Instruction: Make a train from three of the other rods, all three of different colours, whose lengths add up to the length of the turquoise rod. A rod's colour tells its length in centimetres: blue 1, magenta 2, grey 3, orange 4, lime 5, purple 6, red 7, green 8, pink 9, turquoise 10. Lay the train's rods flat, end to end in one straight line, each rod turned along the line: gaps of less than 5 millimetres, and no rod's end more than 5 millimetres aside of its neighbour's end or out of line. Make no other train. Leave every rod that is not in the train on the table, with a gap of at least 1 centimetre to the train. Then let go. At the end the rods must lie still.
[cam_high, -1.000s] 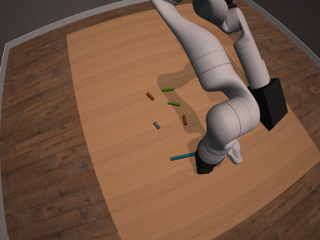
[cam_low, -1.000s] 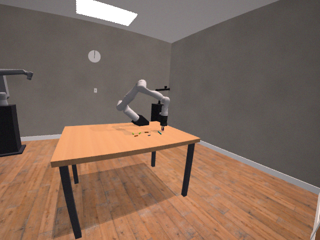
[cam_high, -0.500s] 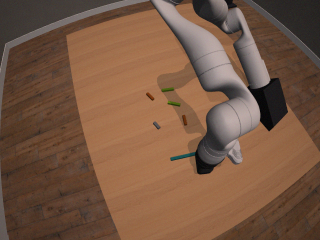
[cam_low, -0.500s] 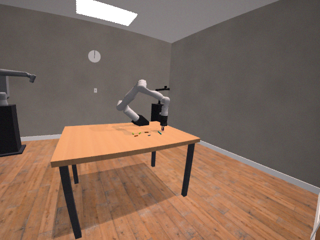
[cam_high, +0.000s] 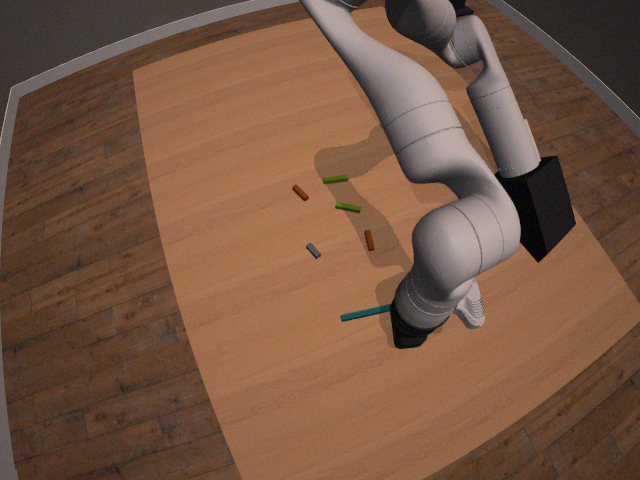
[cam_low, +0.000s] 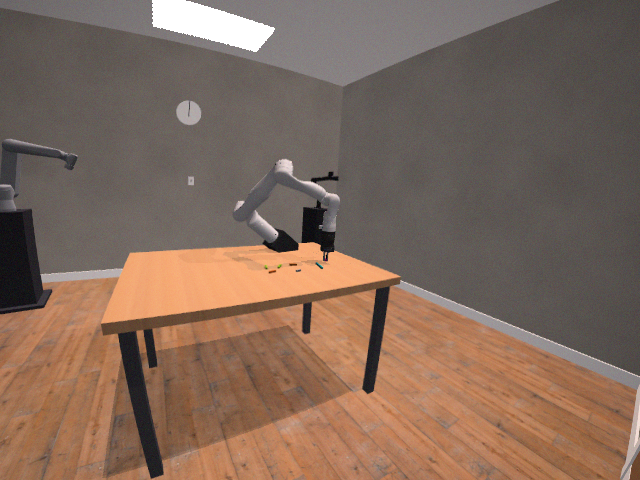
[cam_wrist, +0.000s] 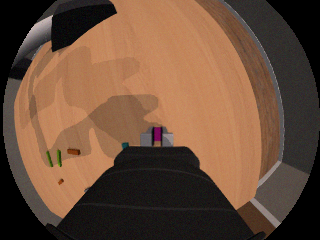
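Right now my hand is 230 mm to the left of the grey rod, 60 mm short of it and 20 mm above it. Round my hand: turquoise rod: 80 mm to the right, 40 mm ahead, 20 mm below; magenta rod: 10 mm below.
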